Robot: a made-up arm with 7 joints. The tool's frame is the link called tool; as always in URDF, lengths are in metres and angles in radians. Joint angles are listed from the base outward.
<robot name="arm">
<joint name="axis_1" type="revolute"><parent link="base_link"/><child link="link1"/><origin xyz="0 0 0.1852" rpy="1.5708 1.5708 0"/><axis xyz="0 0 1"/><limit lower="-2.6" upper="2.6"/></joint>
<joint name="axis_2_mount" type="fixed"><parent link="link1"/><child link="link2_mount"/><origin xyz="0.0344 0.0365 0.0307"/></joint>
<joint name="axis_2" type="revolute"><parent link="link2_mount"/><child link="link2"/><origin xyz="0.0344 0.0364 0.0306" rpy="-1.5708 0 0"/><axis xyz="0 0 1"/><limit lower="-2.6" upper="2.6"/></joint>
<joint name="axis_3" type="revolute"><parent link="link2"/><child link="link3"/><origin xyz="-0.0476 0.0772 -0.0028" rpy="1.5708 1.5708 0"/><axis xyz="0 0 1"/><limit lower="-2.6" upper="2.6"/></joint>
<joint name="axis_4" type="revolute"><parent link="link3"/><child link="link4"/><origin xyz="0.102 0.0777 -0.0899" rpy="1.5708 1.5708 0"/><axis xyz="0 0 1"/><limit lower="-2.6" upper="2.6"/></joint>
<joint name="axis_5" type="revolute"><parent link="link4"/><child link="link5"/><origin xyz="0.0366 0.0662 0.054" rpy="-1.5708 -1.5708 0"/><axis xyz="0 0 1"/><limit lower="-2.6" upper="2.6"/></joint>
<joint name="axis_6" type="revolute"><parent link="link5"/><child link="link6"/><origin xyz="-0.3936 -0.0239 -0.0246" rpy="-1.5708 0 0"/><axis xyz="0 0 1"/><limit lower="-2.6" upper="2.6"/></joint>
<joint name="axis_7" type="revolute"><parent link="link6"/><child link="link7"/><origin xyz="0.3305 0.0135 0.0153" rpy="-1.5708 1.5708 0"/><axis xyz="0 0 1"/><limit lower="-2.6" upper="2.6"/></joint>
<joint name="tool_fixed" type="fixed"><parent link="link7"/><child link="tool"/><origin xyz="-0.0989 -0.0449 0.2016" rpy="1.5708 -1.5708 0"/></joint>
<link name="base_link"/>
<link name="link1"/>
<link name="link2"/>
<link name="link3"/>
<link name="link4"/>
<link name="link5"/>
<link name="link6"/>
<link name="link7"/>
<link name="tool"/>
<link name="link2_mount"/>
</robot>
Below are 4 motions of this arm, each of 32 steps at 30 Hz.
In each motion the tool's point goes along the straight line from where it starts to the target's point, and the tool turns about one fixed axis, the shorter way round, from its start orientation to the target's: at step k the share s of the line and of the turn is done. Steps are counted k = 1, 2, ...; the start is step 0. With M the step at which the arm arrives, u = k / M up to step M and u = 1 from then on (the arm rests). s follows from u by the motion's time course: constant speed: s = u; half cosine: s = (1 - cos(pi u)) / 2; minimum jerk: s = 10 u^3 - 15 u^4 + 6 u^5.
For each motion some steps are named. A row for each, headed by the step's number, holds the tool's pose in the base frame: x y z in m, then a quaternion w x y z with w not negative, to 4 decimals.
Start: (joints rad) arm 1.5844 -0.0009 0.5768 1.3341 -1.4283 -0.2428 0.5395
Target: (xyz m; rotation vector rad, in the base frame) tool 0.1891 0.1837 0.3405 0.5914 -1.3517 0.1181
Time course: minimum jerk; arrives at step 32
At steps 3, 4, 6, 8, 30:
3: 0.0267 0.1655 0.1804 0.5972 0.0754 -0.2131 0.7696
4: 0.0282 0.1657 0.1818 0.6008 0.0776 -0.2180 0.7651
6: 0.0335 0.1663 0.1871 0.6140 0.0859 -0.2360 0.7483
8: 0.0425 0.1673 0.1960 0.6349 0.0997 -0.2656 0.7187
30: 0.1887 0.1837 0.3401 0.7388 0.2692 -0.6154 0.0557

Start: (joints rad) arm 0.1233 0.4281 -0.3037 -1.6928 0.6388 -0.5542 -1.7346
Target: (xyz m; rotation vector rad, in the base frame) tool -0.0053 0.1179 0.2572 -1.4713 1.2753 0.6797
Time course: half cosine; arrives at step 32
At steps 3, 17, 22, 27, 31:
3: -0.0570 0.0806 0.1509 0.2655 -0.7720 0.5535 -0.1649
17: -0.0291 0.1007 0.2082 0.4142 -0.7119 0.5616 0.0789
22: -0.0170 0.1094 0.2331 0.4684 -0.6665 0.5501 0.1837
27: -0.0084 0.1156 0.2508 0.5025 -0.6274 0.5365 0.2568
31: -0.0054 0.1178 0.2569 0.5134 -0.6127 0.5308 0.2817

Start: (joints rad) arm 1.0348 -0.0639 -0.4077 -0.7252 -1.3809 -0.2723 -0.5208
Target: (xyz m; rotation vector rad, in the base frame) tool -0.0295 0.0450 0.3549 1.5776 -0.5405 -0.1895
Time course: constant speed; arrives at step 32
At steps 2, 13, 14, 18, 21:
2: 0.0292 0.1163 0.2956 0.6968 0.4655 -0.4619 -0.2906
13: 0.0077 0.0901 0.3173 0.6983 0.5614 -0.3867 -0.2183
14: 0.0057 0.0878 0.3193 0.6978 0.5695 -0.3795 -0.2115
18: -0.0021 0.0783 0.3272 0.6944 0.6013 -0.3499 -0.1839
21: -0.0080 0.0711 0.3331 0.6906 0.6241 -0.3271 -0.1629

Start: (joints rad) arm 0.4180 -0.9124 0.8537 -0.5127 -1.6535 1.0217 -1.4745
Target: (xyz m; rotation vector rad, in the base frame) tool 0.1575 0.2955 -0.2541 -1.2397 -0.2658 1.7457
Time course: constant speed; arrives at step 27
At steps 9, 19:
9: 0.2728 0.4376 -0.0126 0.6425 -0.5146 -0.3192 0.4696
19: 0.2087 0.3587 -0.1468 0.5573 -0.5186 -0.2057 0.6149

